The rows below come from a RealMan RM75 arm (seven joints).
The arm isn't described. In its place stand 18 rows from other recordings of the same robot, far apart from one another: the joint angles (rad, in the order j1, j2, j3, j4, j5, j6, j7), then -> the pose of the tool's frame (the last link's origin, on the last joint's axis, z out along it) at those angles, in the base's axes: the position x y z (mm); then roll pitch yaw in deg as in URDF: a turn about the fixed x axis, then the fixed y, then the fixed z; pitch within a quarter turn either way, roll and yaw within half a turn.
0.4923, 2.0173, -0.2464, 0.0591, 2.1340, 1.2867, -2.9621 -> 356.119 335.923 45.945 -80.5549 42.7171 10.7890
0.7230, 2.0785, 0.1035, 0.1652, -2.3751, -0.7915, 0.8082 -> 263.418 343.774 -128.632 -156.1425 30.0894 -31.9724
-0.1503, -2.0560, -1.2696, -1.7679, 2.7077, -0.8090, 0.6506 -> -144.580 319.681 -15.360 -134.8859 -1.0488 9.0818
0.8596, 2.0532, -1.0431, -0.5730, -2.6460, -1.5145, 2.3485 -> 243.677 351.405 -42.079 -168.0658 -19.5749 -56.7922
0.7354, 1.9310, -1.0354, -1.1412, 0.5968, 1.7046, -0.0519 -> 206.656 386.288 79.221 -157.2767 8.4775 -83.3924
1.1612, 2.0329, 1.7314, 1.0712, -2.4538, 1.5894, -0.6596 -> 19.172 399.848 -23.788 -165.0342 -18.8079 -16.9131
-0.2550, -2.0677, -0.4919, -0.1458, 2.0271, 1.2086, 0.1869 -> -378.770 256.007 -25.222 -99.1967 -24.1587 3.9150
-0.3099, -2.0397, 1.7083, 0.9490, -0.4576, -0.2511, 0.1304 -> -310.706 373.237 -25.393 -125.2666 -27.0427 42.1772
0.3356, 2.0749, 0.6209, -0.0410, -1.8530, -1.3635, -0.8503 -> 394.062 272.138 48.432 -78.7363 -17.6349 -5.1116
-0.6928, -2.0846, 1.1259, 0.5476, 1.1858, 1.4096, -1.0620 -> -136.043 382.438 -10.467 -152.4900 -52.3576 -9.1391
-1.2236, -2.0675, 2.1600, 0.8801, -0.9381, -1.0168, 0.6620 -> -34.210 358.713 -152.096 -170.3403 25.8344 -6.4839
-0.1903, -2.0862, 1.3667, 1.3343, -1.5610, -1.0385, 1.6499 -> -188.887 336.155 23.818 -143.6719 -28.1856 0.4757
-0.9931, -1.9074, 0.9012, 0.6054, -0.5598, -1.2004, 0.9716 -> -198.958 466.113 43.224 -150.8035 -0.2507 38.3116
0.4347, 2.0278, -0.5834, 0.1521, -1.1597, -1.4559, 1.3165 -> 324.907 285.000 -23.287 129.0489 67.0320 -122.6230
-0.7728, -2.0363, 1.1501, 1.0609, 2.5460, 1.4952, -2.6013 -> -184.339 397.515 14.104 -156.9047 2.1583 52.2682
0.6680, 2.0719, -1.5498, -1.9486, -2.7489, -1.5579, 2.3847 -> 35.712 342.917 51.877 -140.6288 -17.0090 0.2806
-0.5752, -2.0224, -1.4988, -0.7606, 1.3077, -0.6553, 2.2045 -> -194.510 404.131 -58.415 -141.4031 -8.0505 -10.0871
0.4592, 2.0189, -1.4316, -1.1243, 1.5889, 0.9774, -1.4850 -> 152.090 384.204 2.425 -153.1706 29.7533 -7.2492
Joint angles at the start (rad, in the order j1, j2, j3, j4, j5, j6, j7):
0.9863 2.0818 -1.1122 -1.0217 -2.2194 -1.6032 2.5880
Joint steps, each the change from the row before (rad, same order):
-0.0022 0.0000 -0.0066 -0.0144 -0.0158 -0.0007 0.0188
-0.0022 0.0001 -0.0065 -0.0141 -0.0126 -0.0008 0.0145
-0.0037 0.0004 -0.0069 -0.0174 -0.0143 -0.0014 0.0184
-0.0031 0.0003 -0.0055 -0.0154 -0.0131 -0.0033 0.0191
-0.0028 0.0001 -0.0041 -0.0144 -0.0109 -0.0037 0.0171
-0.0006 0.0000 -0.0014 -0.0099 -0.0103 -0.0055 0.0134
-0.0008 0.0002 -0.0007 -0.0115 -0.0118 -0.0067 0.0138
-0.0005 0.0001 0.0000 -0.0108 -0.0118 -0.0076 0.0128
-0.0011 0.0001 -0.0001 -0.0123 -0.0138 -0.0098 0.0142
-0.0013 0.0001 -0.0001 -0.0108 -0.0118 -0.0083 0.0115
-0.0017 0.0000 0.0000 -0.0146 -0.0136 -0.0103 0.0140
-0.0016 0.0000 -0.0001 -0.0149 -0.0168 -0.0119 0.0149
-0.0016 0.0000 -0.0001 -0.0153 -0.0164 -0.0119 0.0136
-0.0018 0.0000 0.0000 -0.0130 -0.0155 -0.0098 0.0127
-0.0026 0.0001 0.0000 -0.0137 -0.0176 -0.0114 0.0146
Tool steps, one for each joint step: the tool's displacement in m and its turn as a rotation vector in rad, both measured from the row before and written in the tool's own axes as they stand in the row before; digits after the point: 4 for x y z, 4 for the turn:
0.0002 -0.0005 -0.0009 0.0188 0.0071 0.0068
0.0000 -0.0001 -0.0009 0.0159 0.0052 0.0027
0.0002 -0.0002 -0.0012 0.0181 0.0049 0.0054
0.0003 -0.0001 -0.0012 0.0155 0.0054 0.0079
0.0002 0.0000 -0.0013 0.0132 0.0037 0.0071
0.0002 0.0000 -0.0012 0.0102 0.0050 0.0062
0.0002 0.0000 -0.0014 0.0114 0.0051 0.0062
0.0003 -0.0001 -0.0015 0.0109 0.0055 0.0060
0.0007 -0.0002 -0.0017 0.0125 0.0073 0.0072
0.0007 -0.0003 -0.0015 0.0110 0.0059 0.0059
0.0007 -0.0002 -0.0021 0.0133 0.0058 0.0065
0.0010 -0.0005 -0.0022 0.0160 0.0080 0.0077
0.0009 -0.0005 -0.0022 0.0160 0.0073 0.0064
0.0010 -0.0008 -0.0019 0.0153 0.0062 0.0076
0.0015 -0.0011 -0.0020 0.0170 0.0078 0.0104

